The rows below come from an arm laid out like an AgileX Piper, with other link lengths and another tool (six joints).
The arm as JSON. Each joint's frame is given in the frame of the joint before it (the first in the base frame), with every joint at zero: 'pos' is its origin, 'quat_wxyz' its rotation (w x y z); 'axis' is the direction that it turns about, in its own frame. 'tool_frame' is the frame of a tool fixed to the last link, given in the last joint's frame.
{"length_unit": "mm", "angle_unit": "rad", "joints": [
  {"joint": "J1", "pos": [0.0, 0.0, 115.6], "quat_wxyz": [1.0, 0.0, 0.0, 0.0], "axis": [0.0, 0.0, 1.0]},
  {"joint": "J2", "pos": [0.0, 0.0, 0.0], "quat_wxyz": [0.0, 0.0, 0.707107, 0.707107], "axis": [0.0, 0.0, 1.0]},
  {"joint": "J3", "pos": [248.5, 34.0, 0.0], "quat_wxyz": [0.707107, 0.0, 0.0, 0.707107], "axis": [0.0, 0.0, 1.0]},
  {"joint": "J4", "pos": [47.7, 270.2, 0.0], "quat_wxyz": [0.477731, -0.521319, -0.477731, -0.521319], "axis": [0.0, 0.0, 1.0]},
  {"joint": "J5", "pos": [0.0, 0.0, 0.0], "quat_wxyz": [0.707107, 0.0, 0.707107, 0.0], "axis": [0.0, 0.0, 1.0]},
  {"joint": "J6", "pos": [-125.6, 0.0, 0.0], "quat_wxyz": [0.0, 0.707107, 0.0, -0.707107], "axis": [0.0, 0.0, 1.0]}
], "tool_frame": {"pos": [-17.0, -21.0, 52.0], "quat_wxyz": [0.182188, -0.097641, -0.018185, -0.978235]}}
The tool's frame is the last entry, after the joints.
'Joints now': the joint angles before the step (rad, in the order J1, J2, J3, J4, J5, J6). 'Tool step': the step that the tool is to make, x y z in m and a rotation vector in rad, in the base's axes. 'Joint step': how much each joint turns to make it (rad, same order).
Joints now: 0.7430 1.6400 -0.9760 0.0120 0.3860 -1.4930
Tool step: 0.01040 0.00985 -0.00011 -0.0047 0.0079 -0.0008
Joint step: 0.0000 0.0560 -0.0720 0.0021 0.0250 -0.0001
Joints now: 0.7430 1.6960 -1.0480 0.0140 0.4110 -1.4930
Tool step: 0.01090 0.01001 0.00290 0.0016 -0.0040 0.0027
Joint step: 0.0000 0.0470 -0.0710 0.0000 0.0200 -0.0030
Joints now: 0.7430 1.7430 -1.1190 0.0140 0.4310 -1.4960
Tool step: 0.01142 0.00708 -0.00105 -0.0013 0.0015 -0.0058
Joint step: -0.0060 0.0500 -0.0630 -0.0001 0.0150 0.0001
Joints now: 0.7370 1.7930 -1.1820 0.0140 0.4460 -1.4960
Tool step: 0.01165 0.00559 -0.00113 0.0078 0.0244 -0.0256
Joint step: -0.0140 0.0510 -0.0680 0.0249 0.0300 0.0000
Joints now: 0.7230 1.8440 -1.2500 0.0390 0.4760 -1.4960
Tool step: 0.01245 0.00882 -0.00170 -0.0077 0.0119 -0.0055
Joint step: -0.0040 0.0640 -0.0890 -0.0008 0.0389 0.0038
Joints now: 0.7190 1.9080 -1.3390 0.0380 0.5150 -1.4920
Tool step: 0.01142 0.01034 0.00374 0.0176 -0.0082 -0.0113
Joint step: 0.0000 0.0430 -0.0710 0.0000 0.0100 0.0140
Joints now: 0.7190 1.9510 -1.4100 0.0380 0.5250 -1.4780
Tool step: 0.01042 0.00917 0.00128 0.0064 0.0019 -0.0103
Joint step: 0.0000 0.0490 -0.0769 -0.0030 0.0249 0.0149
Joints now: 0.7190 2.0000 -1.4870 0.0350 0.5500 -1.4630
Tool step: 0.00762 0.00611 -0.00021 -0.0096 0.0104 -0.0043
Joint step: 0.0000 0.0450 -0.0730 -0.0071 0.0420 0.0101
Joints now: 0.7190 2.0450 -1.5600 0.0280 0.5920 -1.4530
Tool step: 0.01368 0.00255 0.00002 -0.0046 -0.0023 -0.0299
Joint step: -0.0090 0.0460 -0.0730 -0.0280 0.0280 0.0380
